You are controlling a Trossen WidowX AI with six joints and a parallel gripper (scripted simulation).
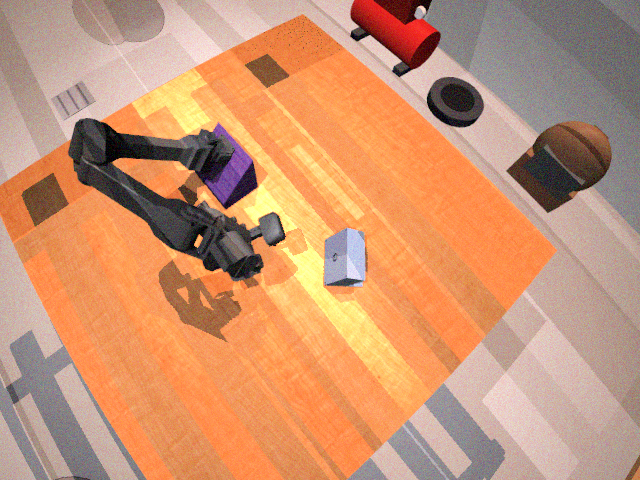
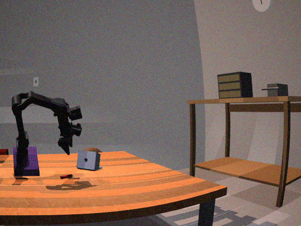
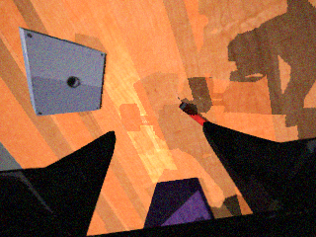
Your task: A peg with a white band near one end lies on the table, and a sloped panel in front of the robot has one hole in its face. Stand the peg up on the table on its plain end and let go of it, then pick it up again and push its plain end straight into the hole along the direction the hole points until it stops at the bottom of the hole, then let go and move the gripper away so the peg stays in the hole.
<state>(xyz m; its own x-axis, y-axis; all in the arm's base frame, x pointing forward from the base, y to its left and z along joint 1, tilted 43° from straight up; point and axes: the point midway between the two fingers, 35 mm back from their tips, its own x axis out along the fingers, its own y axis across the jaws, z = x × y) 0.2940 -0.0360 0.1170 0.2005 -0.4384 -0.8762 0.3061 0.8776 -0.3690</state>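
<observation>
The dark red peg lies 30 mm behind my gripper tip, 20 mm to the right of it and 130 mm below it. Round my gripper tip: grey-blue sloped panel (130 mm ahead, 180 mm to the left, 90 mm below).
</observation>
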